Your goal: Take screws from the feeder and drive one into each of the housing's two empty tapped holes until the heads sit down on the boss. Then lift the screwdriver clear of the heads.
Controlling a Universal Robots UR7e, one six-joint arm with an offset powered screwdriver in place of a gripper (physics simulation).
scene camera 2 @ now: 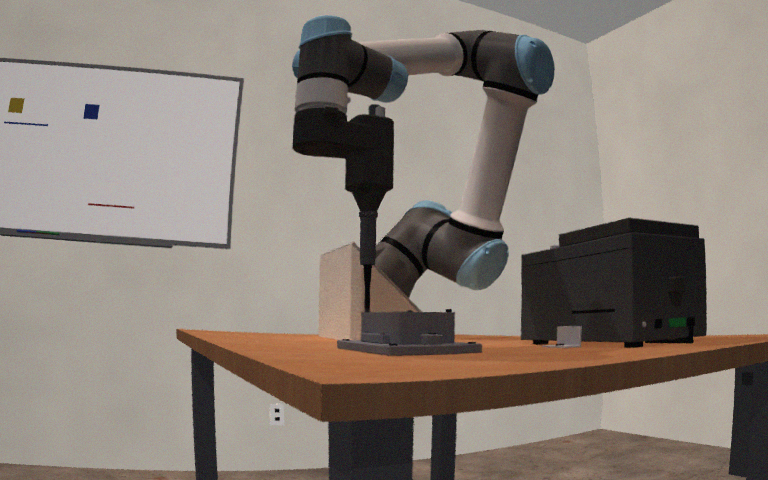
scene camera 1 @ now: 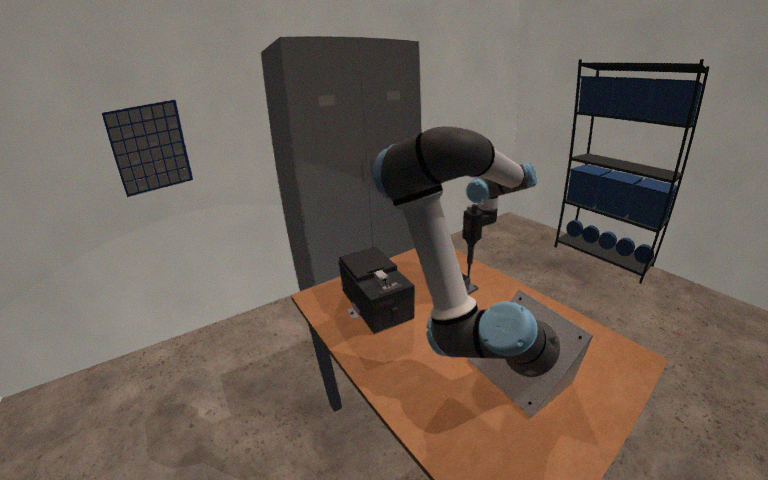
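The screwdriver hangs upright from the arm. In the scene camera 2 view its thin dark bit reaches down to the top of the grey housing, near the left end of the raised block. No gap shows between the bit tip and the block, and no screw can be made out at the tip. A small dark screw head shows at the right end of the block's top. The holes are hidden in both views. The black feeder stands on the table, apart from the screwdriver.
The arm's sloped grey base mount stands on the wooden table behind the housing. A small light bracket is beside the feeder. A grey cabinet and a shelf rack stand beyond the table.
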